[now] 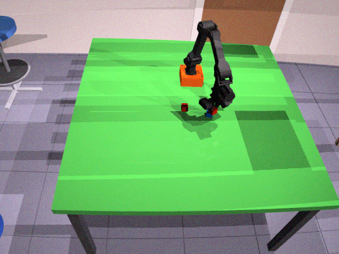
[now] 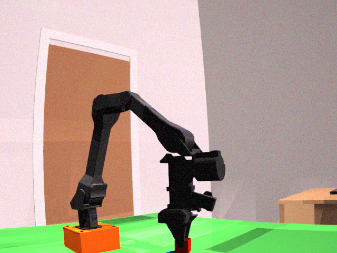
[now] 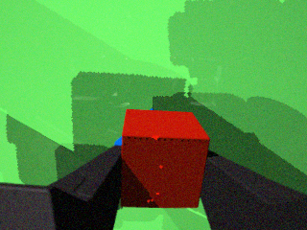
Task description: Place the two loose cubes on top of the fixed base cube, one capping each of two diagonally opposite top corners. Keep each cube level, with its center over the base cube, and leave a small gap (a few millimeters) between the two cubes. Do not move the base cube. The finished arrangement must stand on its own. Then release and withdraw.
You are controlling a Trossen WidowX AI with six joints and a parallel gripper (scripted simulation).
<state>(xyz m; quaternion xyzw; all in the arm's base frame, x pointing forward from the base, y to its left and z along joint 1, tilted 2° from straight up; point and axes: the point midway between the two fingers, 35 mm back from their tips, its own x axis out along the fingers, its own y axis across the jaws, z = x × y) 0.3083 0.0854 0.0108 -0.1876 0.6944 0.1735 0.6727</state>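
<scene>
Right now my gripper tip is 2 cm past the blue cube, 1 cm to the left of it and 4 cm above it.
</scene>
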